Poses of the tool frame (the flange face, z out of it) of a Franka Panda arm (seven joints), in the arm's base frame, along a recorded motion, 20 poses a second.
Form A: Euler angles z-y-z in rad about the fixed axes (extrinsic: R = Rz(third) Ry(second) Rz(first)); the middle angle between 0 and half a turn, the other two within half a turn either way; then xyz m.
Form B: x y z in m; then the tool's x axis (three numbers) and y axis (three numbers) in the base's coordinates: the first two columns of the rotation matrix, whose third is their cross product. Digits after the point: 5 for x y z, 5 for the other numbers.
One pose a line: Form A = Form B
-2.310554 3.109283 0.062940 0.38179 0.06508 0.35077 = 0.38179 0.06508 0.35077 0.71888 -0.69479 0.02178 -0.69438 -0.71921 -0.02386
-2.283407 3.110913 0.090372 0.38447 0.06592 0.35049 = 0.38447 0.06592 0.35049 0.71912 -0.69459 0.02006 -0.69421 -0.71940 -0.02321
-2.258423 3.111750 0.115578 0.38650 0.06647 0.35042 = 0.38650 0.06647 0.35042 0.71930 -0.69444 0.01894 -0.69406 -0.71955 -0.02306
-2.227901 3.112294 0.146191 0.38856 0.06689 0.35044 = 0.38856 0.06689 0.35044 0.71939 -0.69438 0.01789 -0.69400 -0.71960 -0.02319
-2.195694 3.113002 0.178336 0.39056 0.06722 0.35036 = 0.39056 0.06722 0.35036 0.71937 -0.69443 0.01672 -0.69406 -0.71955 -0.02318
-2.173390 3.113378 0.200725 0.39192 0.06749 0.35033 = 0.39192 0.06749 0.35033 0.71944 -0.69437 0.01599 -0.69400 -0.71960 -0.02324
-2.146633 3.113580 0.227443 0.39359 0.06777 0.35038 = 0.39359 0.06777 0.35038 0.71943 -0.69440 0.01525 -0.69403 -0.71956 -0.02349
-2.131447 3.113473 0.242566 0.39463 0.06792 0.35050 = 0.39463 0.06792 0.35050 0.71939 -0.69445 0.01495 -0.69407 -0.71951 -0.02381
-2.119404 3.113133 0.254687 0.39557 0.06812 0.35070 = 0.39557 0.06812 0.35070 0.71944 -0.69439 0.01484 -0.69401 -0.71956 -0.02428
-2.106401 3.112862 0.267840 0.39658 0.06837 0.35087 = 0.39658 0.06837 0.35087 0.71955 -0.69429 0.01466 -0.69389 -0.71966 -0.02470
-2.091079 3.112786 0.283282 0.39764 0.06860 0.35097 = 0.39764 0.06860 0.35097 0.71964 -0.69420 0.01432 -0.69380 -0.71973 -0.02499
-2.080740 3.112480 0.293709 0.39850 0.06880 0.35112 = 0.39850 0.06880 0.35112 0.71970 -0.69414 0.01421 -0.69373 -0.71979 -0.02541
